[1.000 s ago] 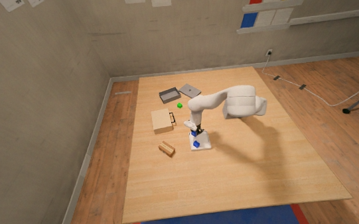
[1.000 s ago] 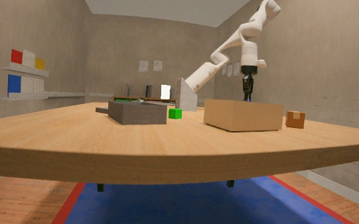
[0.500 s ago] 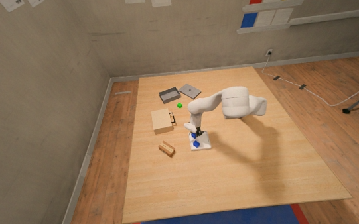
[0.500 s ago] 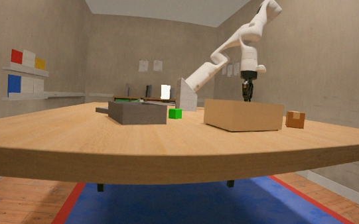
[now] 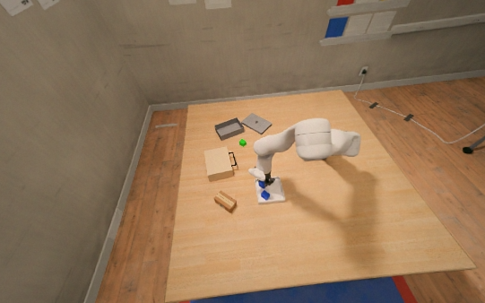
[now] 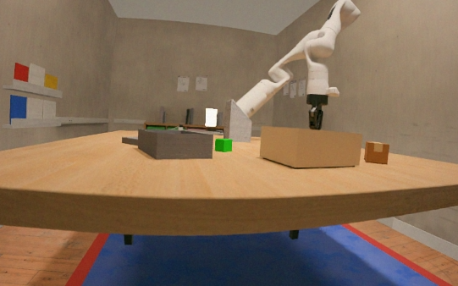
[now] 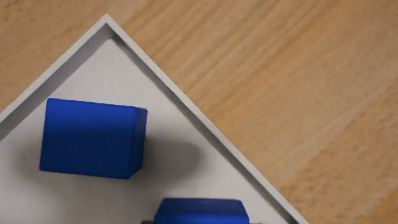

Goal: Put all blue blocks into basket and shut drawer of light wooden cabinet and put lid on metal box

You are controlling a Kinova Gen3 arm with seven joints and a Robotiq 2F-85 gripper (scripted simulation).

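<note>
My gripper is now 40 mm to the right of the white basket, 40 mm above it and 30 mm past it. The rest, counted from my hand: brown cardboard box 220 mm ahead, 60 mm to the left, 20 mm below; then red block 200 mm ahead, 80 mm to the left, 40 mm below; then drawer 210 mm ahead, 190 mm to the right, 20 mm below.
</note>
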